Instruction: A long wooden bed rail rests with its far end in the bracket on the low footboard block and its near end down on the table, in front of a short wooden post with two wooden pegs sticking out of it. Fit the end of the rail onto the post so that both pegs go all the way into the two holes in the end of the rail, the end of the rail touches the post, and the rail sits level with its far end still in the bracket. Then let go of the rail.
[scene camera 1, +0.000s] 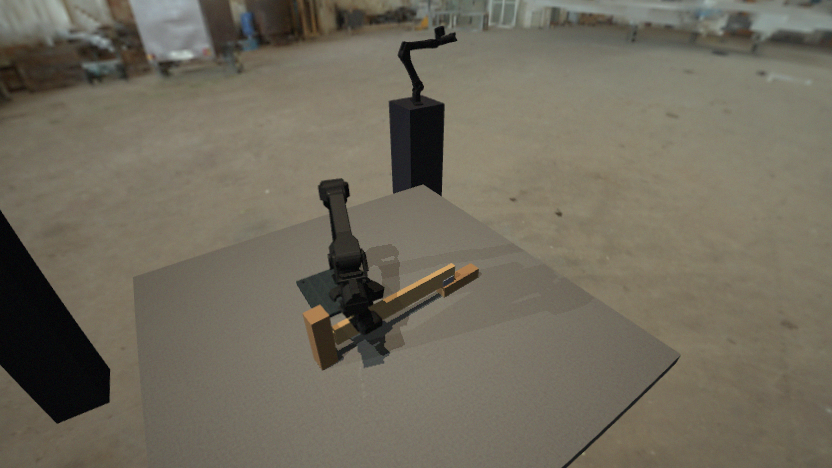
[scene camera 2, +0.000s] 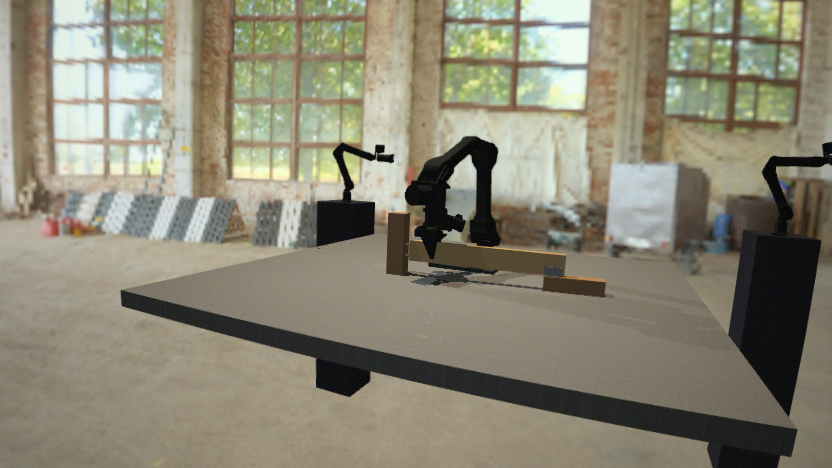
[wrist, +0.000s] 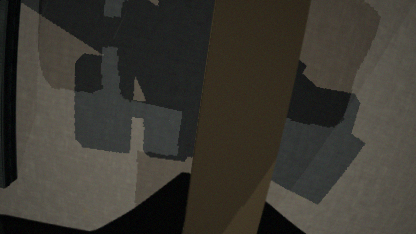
Observation:
In view: my gripper (scene camera 2: 432, 258), a wooden bed rail (scene camera 2: 520, 261) and a wooden post (scene camera 2: 398, 222).
The wooden bed rail shows as well in scene camera 1 (scene camera 1: 385, 308) and in the wrist view (wrist: 252, 61). My gripper also shows in scene camera 1 (scene camera 1: 357, 328) and in the wrist view (wrist: 209, 184). The wooden post shows as well in scene camera 1 (scene camera 1: 317, 321).

